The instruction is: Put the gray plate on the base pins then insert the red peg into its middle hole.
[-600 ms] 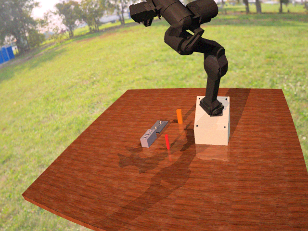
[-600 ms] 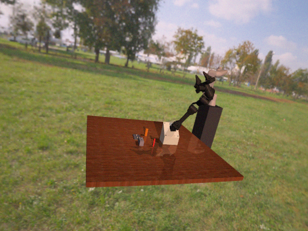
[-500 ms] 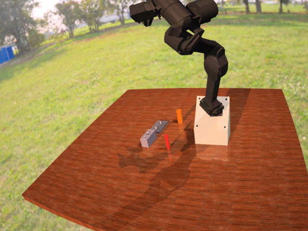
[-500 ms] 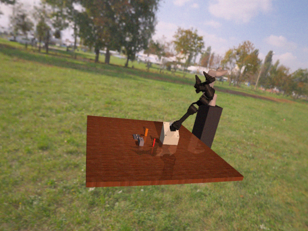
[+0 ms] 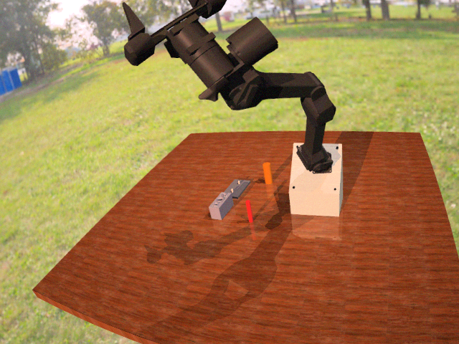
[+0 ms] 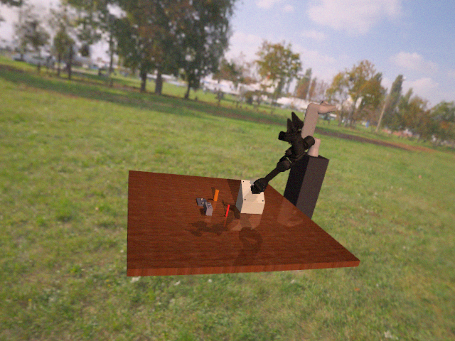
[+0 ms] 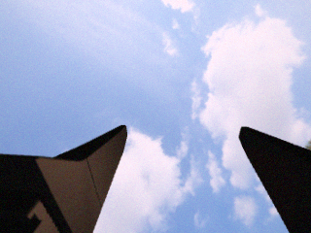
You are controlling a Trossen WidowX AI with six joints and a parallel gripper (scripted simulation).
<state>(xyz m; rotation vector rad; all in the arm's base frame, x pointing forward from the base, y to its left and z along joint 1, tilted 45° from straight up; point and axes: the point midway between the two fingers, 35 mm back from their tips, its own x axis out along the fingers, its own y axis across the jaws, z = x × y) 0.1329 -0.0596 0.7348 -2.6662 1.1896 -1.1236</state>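
Now: gripper tip 16 cm short of the gray plate, 42 cm to the left of it and 70 cm above it. From my gripper tip the other things lie so: red peg 4 cm ahead, 37 cm to the right, 70 cm below; orange cylinder 4 cm ahead, 62 cm to the right, 70 cm below; base 16 cm ahead, 56 cm to the right, 73 cm below.
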